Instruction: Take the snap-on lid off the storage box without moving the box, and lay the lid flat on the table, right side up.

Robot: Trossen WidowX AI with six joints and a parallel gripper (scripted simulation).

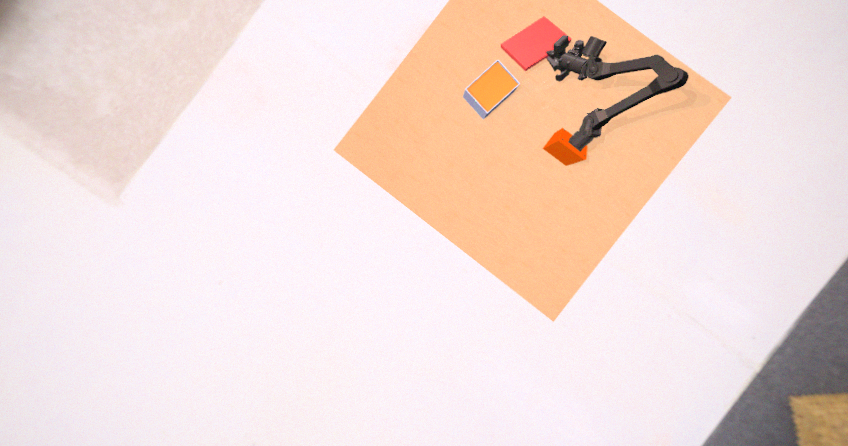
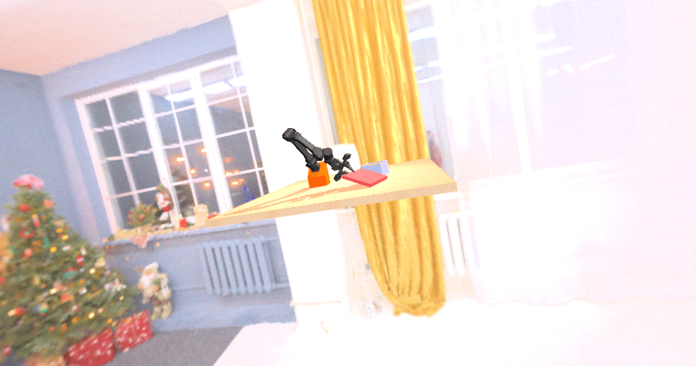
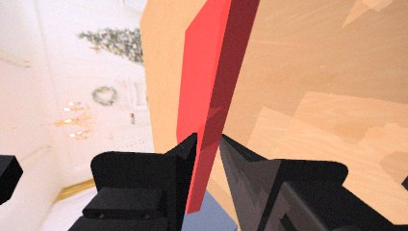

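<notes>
The red lid lies 8 cm ahead of my gripper tip, 3 cm below it and 2 cm to the right of it. Round my gripper tip: storage box (27 cm to the left, 7 cm ahead, 3 cm below).
</notes>
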